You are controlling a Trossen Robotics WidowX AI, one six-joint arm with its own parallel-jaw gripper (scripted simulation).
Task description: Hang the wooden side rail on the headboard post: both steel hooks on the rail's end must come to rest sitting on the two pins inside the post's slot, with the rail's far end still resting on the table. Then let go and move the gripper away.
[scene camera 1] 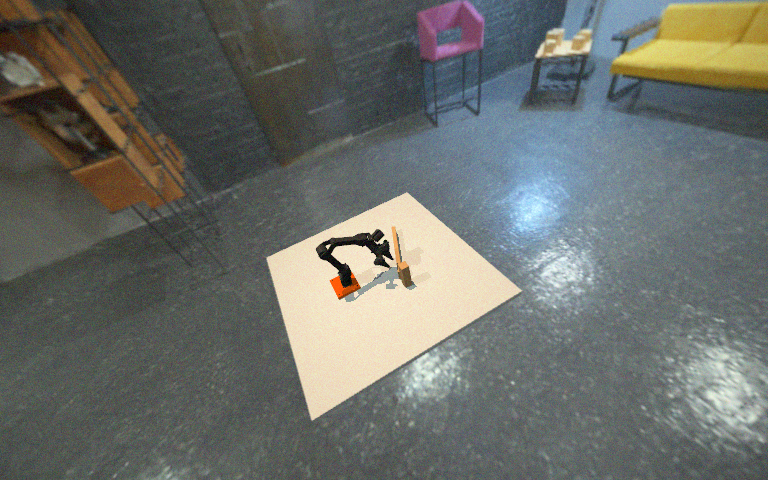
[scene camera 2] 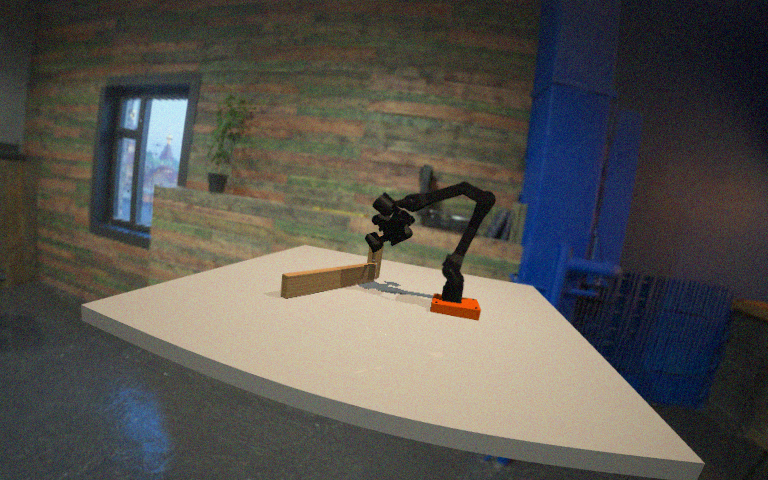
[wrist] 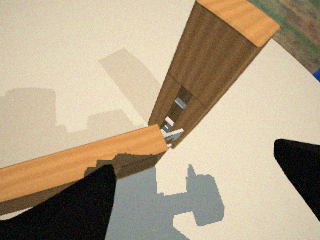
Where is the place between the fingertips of my gripper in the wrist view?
196,161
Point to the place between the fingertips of my gripper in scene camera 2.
382,248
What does my gripper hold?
Nothing.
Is my gripper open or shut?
Open.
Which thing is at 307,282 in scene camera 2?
A wooden side rail.
